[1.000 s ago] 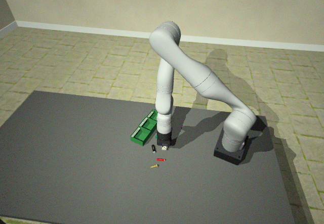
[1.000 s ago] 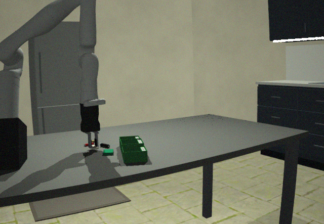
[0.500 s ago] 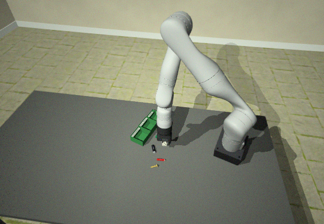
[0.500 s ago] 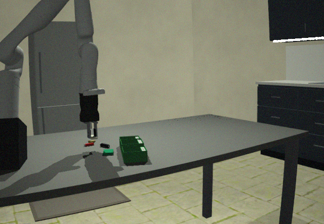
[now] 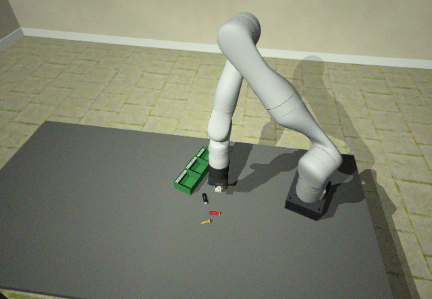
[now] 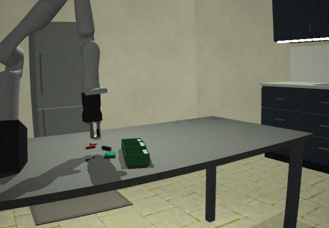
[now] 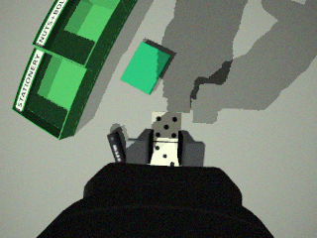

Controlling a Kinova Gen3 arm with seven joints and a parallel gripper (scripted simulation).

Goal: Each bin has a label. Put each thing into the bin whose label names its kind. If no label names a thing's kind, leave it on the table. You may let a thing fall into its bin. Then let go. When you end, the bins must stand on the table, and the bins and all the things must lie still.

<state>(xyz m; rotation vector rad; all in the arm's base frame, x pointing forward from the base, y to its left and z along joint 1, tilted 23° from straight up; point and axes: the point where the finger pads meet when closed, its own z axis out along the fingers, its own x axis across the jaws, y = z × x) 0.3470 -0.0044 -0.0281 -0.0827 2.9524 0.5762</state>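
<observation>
The brass bolt lies 13 cm to the left of my hand, 7 cm below it and 2 cm ahead of it. From my hand the other things lie so: green block 7 cm to the right, 7 cm below, 3 cm ahead; then black battery 7 cm below, 5 cm ahead, 3 cm to the left; then white domino-like tile 1 cm below.
</observation>
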